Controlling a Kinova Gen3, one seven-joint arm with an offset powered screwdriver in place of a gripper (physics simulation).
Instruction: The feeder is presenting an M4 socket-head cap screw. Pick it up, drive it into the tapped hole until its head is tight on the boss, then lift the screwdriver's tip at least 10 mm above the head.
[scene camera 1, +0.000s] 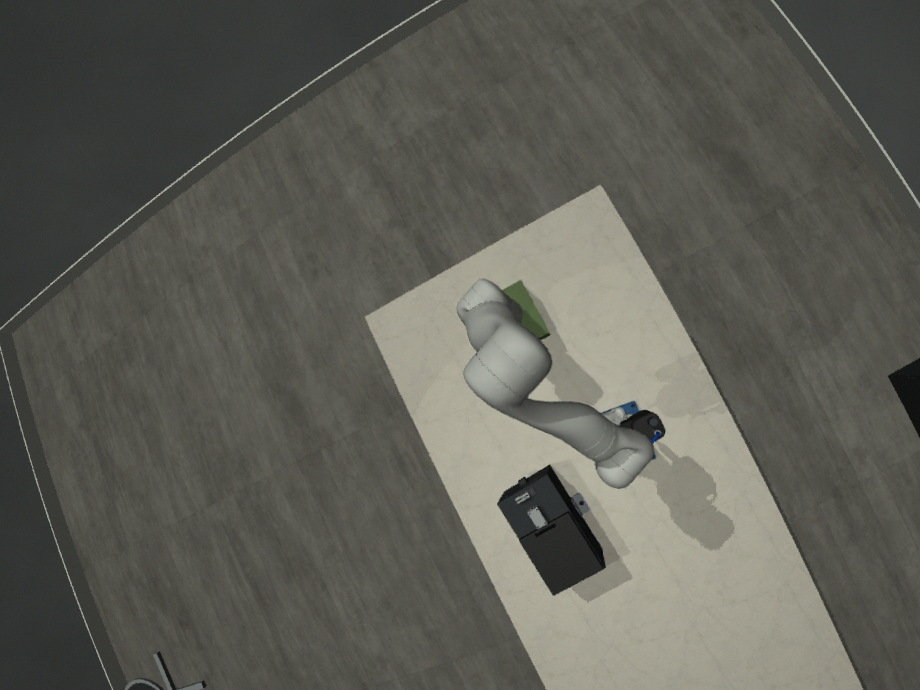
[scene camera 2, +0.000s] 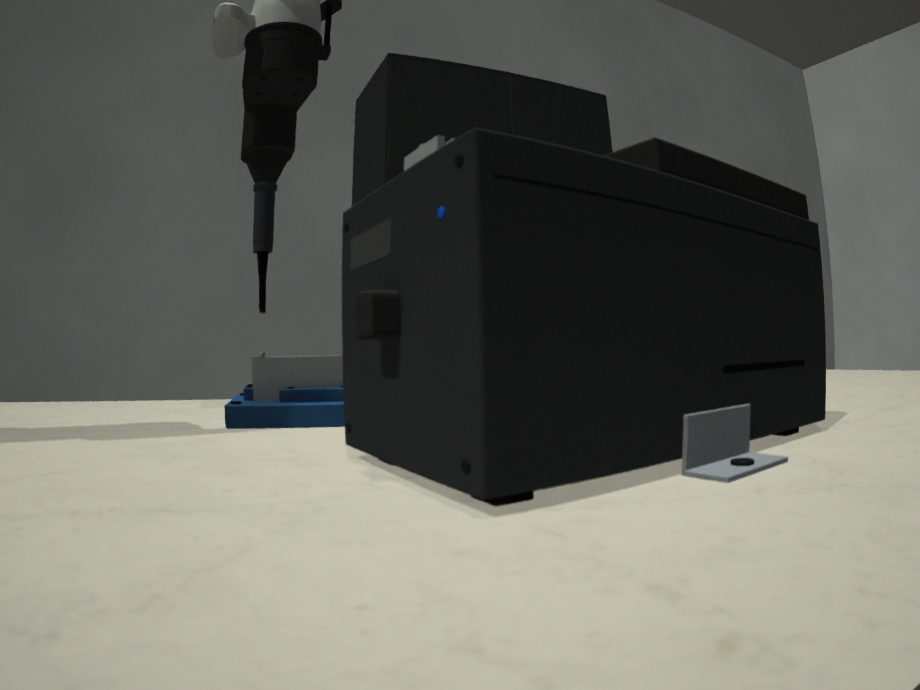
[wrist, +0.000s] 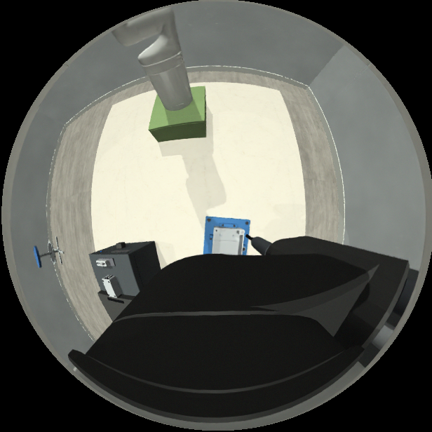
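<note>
My screwdriver (scene camera 2: 262, 310) (wrist: 248, 236) points straight down in scene camera 2, its tip bare, with no screw seen on it. The tip is clear above the left end of the white part (scene camera 2: 300, 375) (wrist: 227, 242), with a visible gap. A tiny raised bump (scene camera 2: 260, 354) on that end looks like the screw's head on the boss; it is too small to tell how tight it sits. The part sits in a blue fixture (scene camera 1: 630, 407) (scene camera 2: 286, 415) (wrist: 227, 220). The black feeder (scene camera 1: 561, 553) (scene camera 2: 631, 311) (wrist: 135, 267) stands beside it. In scene camera 1 the arm hides the tip.
A green block (scene camera 1: 529, 311) (wrist: 177, 131) stands at the arm's base. A small metal bracket (scene camera 2: 717, 441) is at the feeder's foot. A blue-and-grey stand (wrist: 37, 256) is off the table, at the left of the wrist view.
</note>
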